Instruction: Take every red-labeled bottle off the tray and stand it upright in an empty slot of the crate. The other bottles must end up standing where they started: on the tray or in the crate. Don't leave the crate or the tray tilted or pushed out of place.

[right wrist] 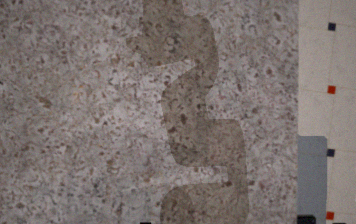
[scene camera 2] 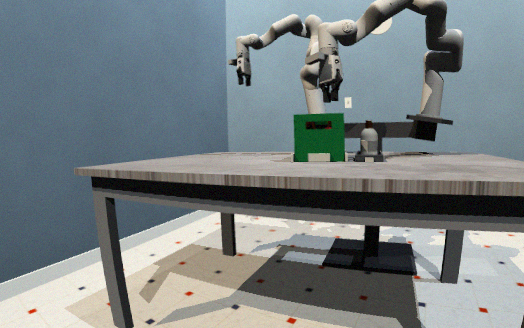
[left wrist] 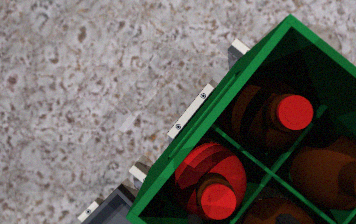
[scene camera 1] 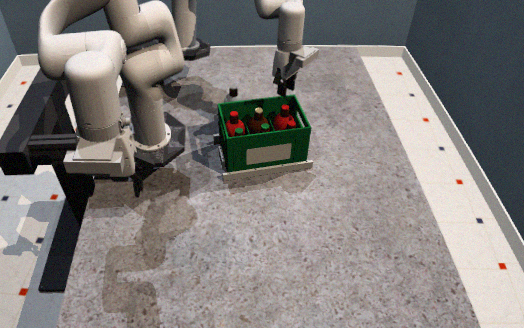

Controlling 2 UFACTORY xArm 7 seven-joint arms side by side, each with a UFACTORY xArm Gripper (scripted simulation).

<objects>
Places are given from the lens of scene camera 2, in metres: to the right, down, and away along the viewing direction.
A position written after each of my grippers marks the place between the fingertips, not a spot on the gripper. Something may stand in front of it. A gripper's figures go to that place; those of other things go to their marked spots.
my left gripper (scene camera 2: pixel 330 101): 0.26, -0.24, 1.03
green crate (scene camera 2: pixel 306 141): 0.16, -0.08, 1.02
</objects>
